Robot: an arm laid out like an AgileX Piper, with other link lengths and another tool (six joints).
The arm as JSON. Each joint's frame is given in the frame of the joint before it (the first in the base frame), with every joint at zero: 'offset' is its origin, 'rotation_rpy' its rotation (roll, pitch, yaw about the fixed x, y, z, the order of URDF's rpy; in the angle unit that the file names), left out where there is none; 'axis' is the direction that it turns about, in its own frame. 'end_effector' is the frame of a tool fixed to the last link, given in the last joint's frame.
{
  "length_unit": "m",
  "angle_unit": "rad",
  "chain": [
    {
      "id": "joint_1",
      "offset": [
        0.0,
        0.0,
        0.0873
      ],
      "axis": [
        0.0,
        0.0,
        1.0
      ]
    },
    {
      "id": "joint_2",
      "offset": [
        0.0,
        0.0,
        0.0
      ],
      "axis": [
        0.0,
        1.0,
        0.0
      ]
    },
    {
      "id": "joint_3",
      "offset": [
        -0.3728,
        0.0,
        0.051
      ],
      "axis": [
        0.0,
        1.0,
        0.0
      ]
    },
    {
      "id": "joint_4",
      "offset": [
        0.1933,
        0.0,
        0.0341
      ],
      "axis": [
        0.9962,
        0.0,
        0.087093
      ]
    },
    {
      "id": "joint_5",
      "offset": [
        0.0,
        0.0,
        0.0
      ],
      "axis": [
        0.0,
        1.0,
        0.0
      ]
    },
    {
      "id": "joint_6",
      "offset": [
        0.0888,
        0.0,
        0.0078
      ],
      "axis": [
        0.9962,
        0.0,
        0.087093
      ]
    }
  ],
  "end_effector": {
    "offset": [
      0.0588,
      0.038,
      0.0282
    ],
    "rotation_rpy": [
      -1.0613,
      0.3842,
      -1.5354
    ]
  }
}
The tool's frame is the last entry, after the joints.
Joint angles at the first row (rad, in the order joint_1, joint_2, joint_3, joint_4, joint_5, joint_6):
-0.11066 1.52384 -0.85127 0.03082 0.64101 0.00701
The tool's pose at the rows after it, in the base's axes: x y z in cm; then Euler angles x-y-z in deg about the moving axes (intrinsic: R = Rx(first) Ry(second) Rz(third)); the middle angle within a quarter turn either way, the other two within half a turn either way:
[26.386 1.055 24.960 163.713 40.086 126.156]
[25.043 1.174 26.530 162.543 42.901 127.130]
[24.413 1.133 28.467 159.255 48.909 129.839]
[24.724 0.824 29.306 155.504 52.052 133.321]
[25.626 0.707 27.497 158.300 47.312 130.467]
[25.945 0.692 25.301 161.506 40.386 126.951]
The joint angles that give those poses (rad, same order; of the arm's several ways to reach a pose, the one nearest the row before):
-0.11067 1.46023 -0.86068 0.01692 0.71080 -0.01165
-0.11067 1.39339 -0.86071 0.01287 0.72626 -0.01165
-0.11066 1.32928 -0.86072 -0.00001 0.67864 -0.00976
-0.11063 1.31372 -0.86070 -0.02926 0.62730 0.02065
-0.11067 1.37582 -0.86070 -0.02922 0.65461 0.02297
-0.10891 1.44065 -0.86071 -0.02922 0.71920 0.02297

